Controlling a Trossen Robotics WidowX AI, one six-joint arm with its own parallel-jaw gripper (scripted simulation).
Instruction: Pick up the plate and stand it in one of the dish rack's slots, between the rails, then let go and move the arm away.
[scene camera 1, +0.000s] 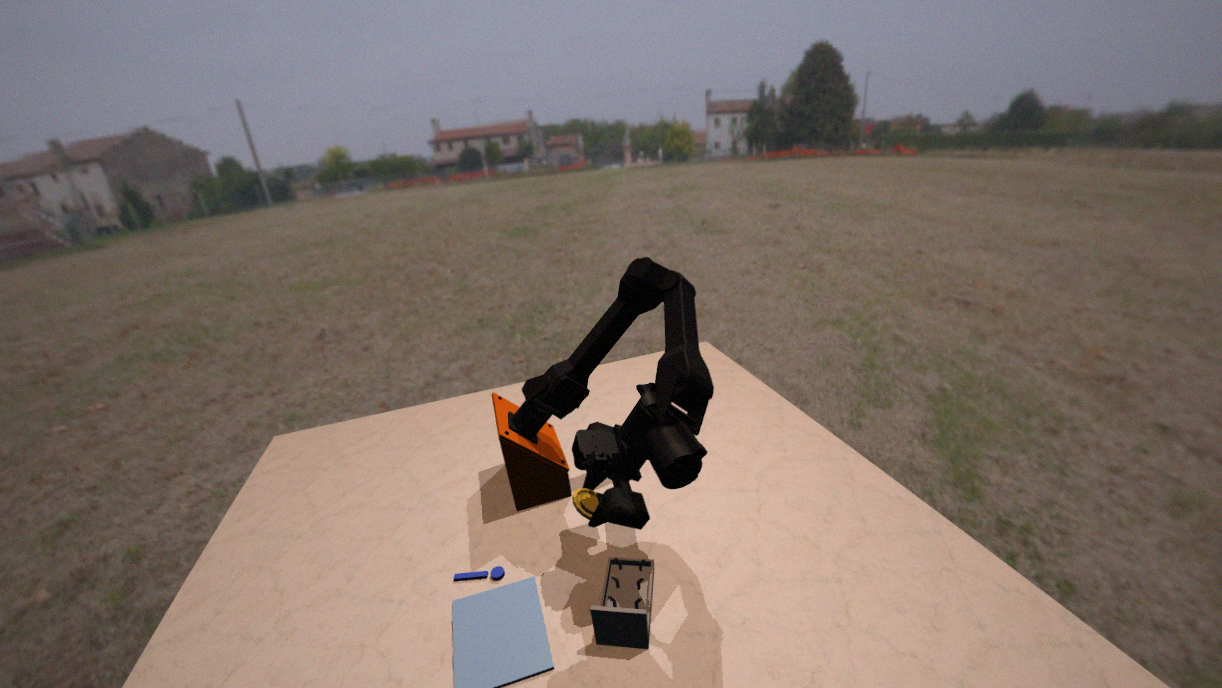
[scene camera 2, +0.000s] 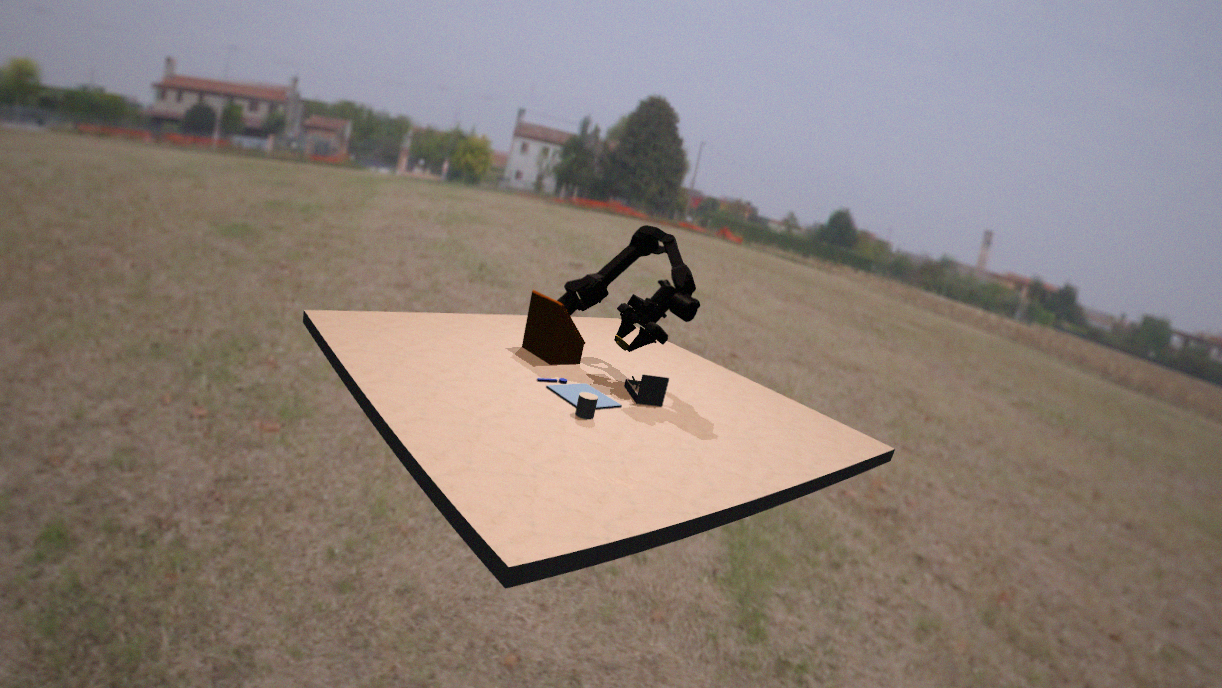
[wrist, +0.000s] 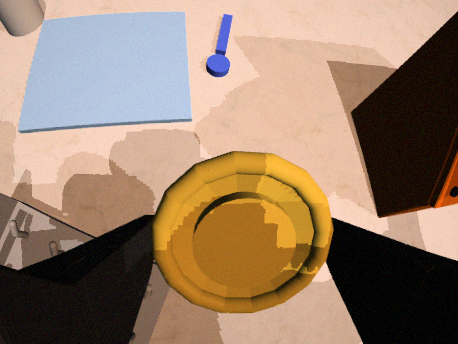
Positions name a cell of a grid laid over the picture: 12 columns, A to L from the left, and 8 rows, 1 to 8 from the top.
Labels:
my gripper: scene camera 1 F6; scene camera 2 G5; wrist G6

